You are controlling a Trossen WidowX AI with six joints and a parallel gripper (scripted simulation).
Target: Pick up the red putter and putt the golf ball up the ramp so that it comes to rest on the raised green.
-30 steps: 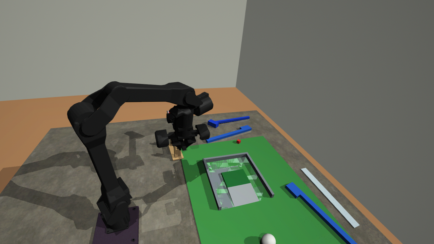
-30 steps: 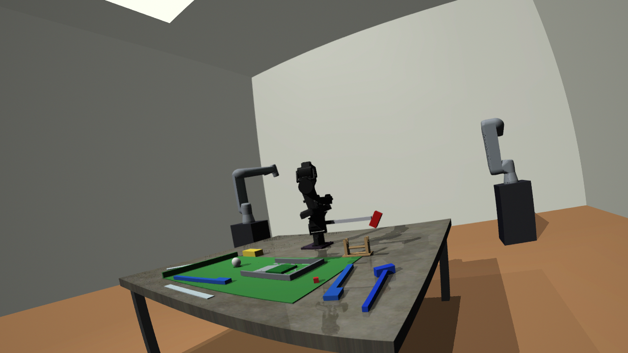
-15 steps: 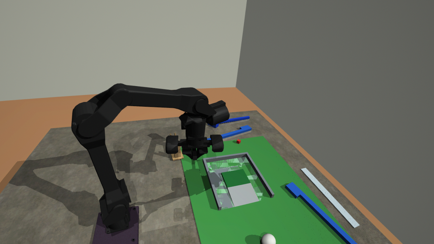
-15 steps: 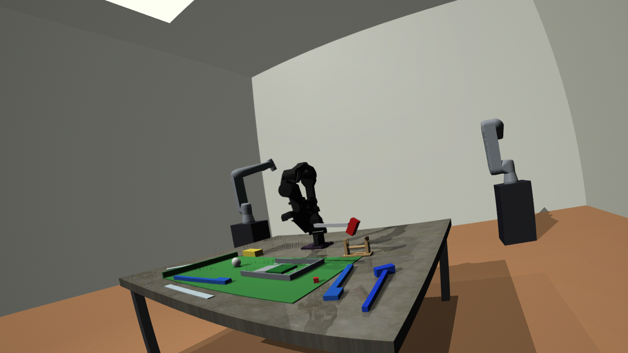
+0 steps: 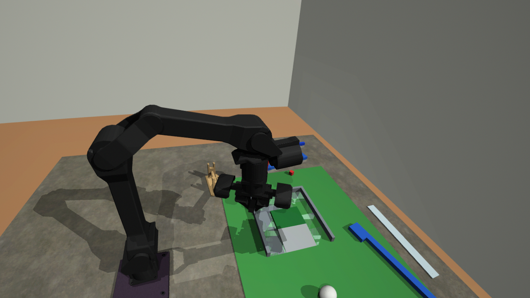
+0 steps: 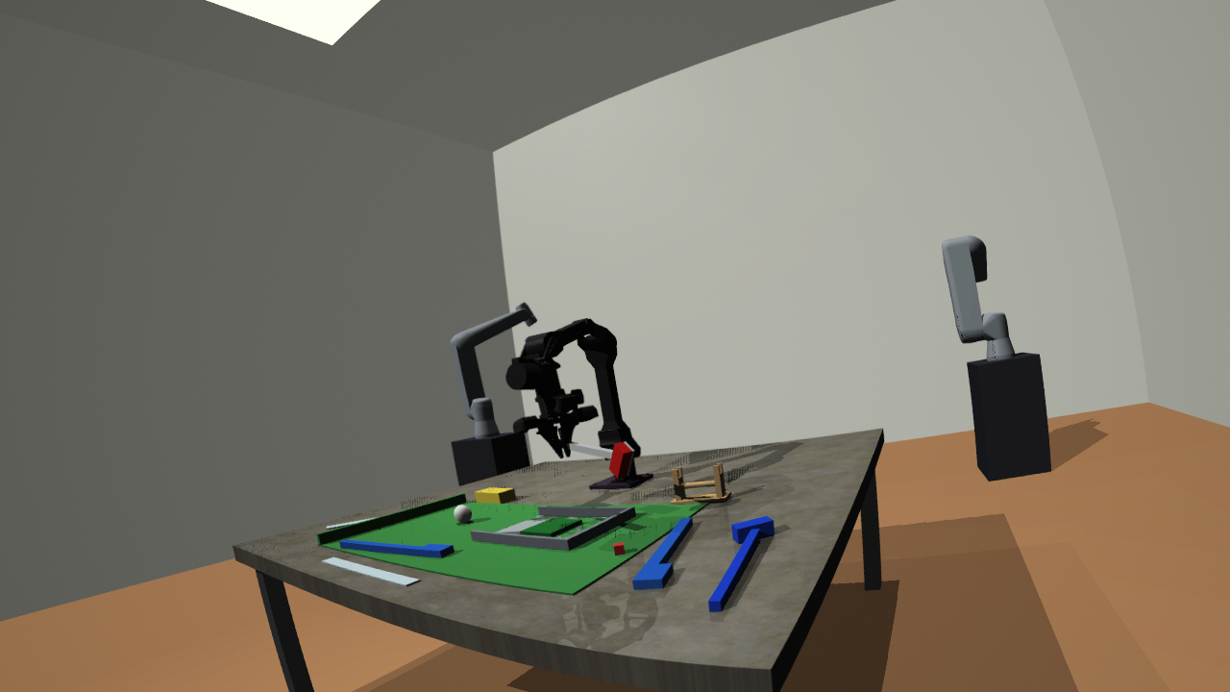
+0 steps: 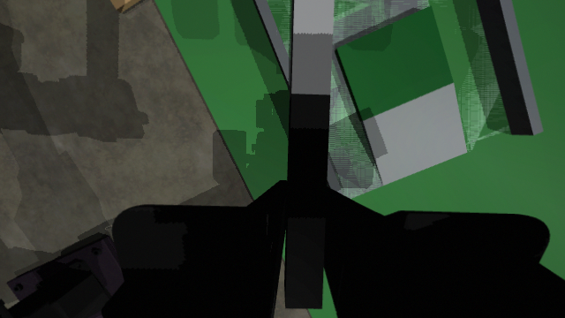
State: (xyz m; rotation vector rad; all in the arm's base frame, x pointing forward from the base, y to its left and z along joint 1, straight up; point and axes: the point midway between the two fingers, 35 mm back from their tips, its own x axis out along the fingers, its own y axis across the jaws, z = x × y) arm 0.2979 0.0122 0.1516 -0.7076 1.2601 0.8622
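My gripper tip is 12 cm past the yellow block, 33 cm to the left of it and 11 cm above it. The rest, counted from my gripper tip: grey-walled frame 14 cm ahead, 5 cm to the left, 12 cm below; then red putter 6 cm ahead, 10 cm to the left, 2 cm above; then white golf ball 11 cm ahead, 23 cm to the right, 10 cm below.
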